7 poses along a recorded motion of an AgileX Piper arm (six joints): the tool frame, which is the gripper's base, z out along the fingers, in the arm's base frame.
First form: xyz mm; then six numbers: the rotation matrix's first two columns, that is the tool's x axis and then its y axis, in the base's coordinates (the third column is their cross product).
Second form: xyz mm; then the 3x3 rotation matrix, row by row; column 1 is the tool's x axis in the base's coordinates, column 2 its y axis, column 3 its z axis. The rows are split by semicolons. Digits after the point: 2 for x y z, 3 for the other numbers.
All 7 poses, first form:
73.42, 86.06, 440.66, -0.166, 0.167, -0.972, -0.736, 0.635, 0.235
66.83, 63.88, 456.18, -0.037, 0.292, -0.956, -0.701, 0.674, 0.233
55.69, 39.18, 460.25, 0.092, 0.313, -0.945, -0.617, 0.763, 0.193
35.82, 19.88, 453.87, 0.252, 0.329, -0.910, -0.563, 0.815, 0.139
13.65, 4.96, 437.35, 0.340, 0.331, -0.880, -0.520, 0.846, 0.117
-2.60, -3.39, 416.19, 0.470, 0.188, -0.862, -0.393, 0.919, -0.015
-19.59, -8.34, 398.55, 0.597, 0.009, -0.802, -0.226, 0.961, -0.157
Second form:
73.42, 86.06, 440.66; -0.166, -0.736, 0.656; 0.167, 0.635, 0.754; -0.972, 0.235, 0.018
66.83, 63.88, 456.18; -0.037, -0.701, 0.712; 0.292, 0.674, 0.679; -0.956, 0.233, 0.180
55.69, 39.18, 460.25; 0.092, -0.617, 0.781; 0.313, 0.763, 0.565; -0.945, 0.193, 0.263
35.82, 19.88, 453.87; 0.252, -0.563, 0.787; 0.329, 0.815, 0.477; -0.910, 0.139, 0.391
13.65, 4.96, 437.35; 0.340, -0.520, 0.783; 0.331, 0.846, 0.418; -0.880, 0.117, 0.460
-2.60, -3.39, 416.19; 0.470, -0.393, 0.789; 0.188, 0.919, 0.346; -0.862, -0.015, 0.506
-19.59, -8.34, 398.55; 0.597, -0.226, 0.769; 0.009, 0.961, 0.275; -0.802, -0.157, 0.576

